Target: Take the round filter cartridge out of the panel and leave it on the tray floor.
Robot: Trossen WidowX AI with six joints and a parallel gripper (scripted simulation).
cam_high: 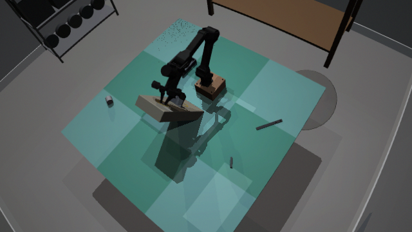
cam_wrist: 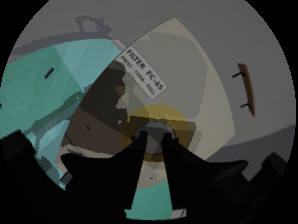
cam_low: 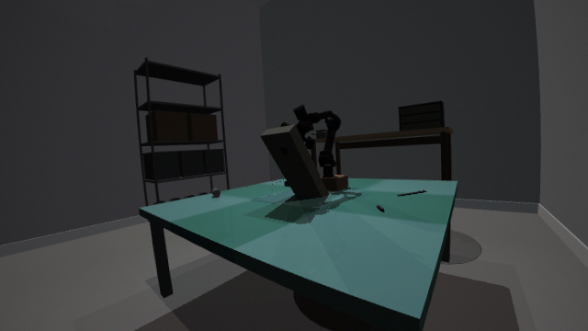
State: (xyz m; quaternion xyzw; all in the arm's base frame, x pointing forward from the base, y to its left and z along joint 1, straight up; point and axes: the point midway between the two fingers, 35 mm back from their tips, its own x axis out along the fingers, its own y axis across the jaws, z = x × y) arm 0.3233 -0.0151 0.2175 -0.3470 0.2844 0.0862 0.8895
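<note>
The grey round filter cartridge is 1 cm below my gripper tip and 1 cm ahead of it. From my gripper tip the other things lie so: short rod 42 cm to the left, 27 cm below; then dark square tray 43 cm behind, 26 cm to the right, 26 cm below.
</note>
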